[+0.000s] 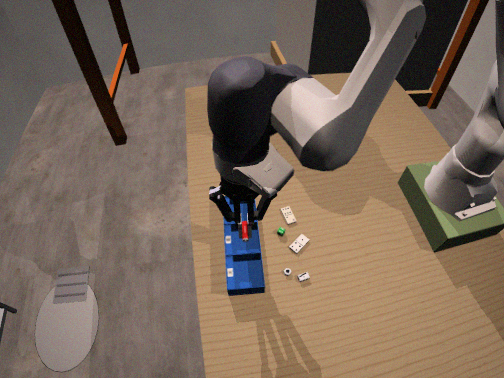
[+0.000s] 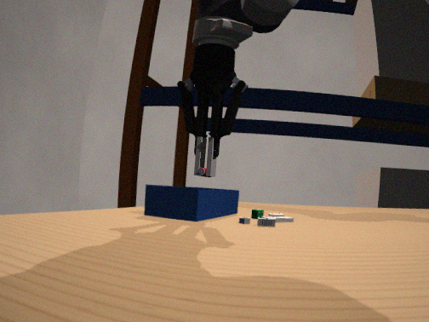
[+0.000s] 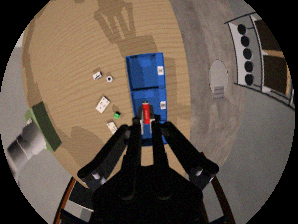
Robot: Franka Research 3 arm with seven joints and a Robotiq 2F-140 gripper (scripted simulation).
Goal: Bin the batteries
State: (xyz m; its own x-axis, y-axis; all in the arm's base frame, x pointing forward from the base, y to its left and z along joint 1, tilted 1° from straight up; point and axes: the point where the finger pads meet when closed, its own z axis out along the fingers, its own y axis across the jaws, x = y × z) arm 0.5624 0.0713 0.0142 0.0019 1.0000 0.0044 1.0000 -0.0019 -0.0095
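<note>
My gripper is now 10 mm short of the blue bin and 80 mm above it. Round my hand: grey ring (100 mm behind, 80 mm to the left, 100 mm below); then red battery (30 mm below); then green cube (90 mm behind, 30 mm to the right, 90 mm below).
</note>
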